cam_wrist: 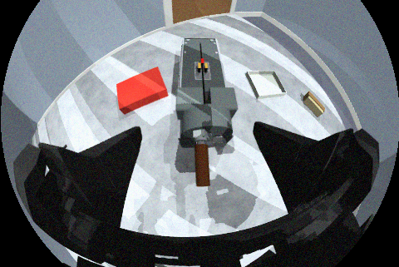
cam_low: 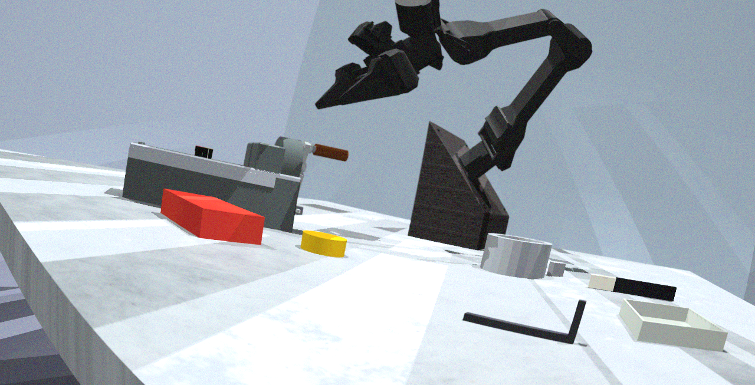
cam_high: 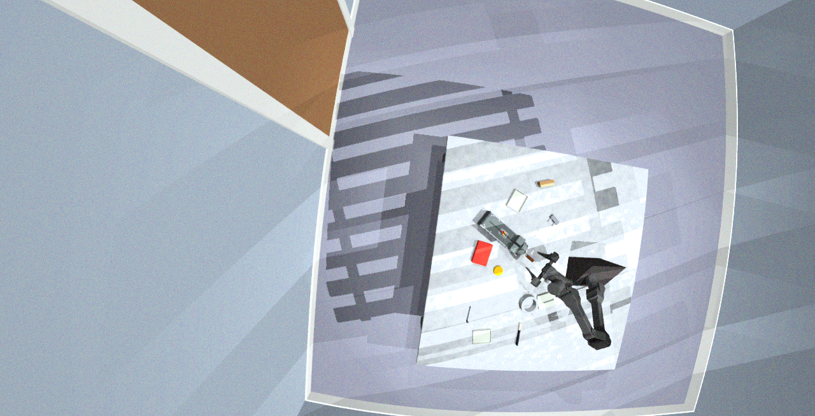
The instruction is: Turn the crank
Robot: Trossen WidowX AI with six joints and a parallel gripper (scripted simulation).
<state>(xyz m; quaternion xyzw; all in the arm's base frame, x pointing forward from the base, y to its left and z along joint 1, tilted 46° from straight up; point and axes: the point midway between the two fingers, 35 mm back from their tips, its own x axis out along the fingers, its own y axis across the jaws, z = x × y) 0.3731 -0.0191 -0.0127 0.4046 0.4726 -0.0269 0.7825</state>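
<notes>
Right now the brown handle is 70 mm below my gripper tip and 20 mm behind it. From my gripper tip the other things lie so: yellow disc 170 mm below, 120 mm to the left, 90 mm ahead; then red pointer 150 mm ahead, 100 mm below, 90 mm to the right; then black L-shaped bar 420 mm to the left, 180 mm ahead, 170 mm below.
</notes>
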